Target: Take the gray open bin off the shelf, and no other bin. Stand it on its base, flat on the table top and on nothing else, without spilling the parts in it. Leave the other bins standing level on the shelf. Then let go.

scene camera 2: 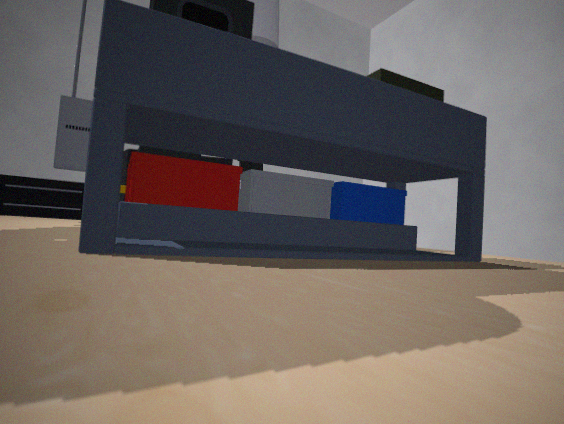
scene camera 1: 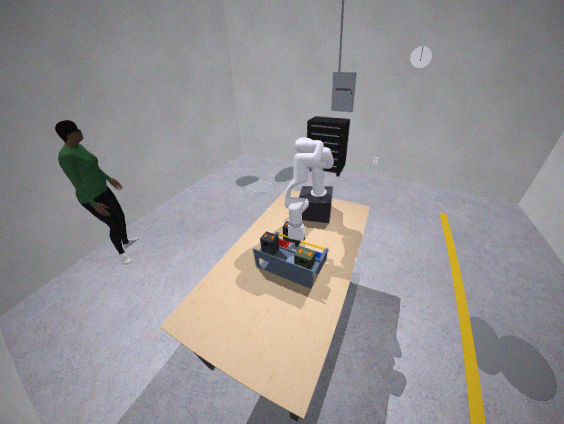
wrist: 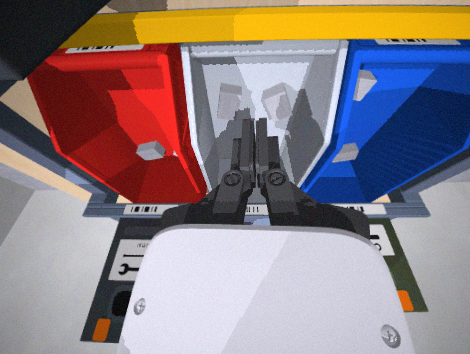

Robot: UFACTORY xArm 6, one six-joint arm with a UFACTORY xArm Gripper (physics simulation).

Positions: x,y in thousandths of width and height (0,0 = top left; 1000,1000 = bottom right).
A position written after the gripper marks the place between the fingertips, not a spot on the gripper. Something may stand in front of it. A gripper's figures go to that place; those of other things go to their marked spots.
Labels:
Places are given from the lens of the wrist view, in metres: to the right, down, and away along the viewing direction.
gripper (wrist: 546,377): 0.02, -0.03, 0.12
blue bin (wrist: 861,357): 0.18, -0.05, 0.17
red bin (wrist: 210,295): -0.14, -0.07, 0.17
gray open bin (wrist: 663,199): 0.07, -0.09, 0.14
green toolbox (wrist: 859,778): 0.17, 0.10, 0.17
The marked spots on the green toolbox and the gray open bin are 0.22 m apart.

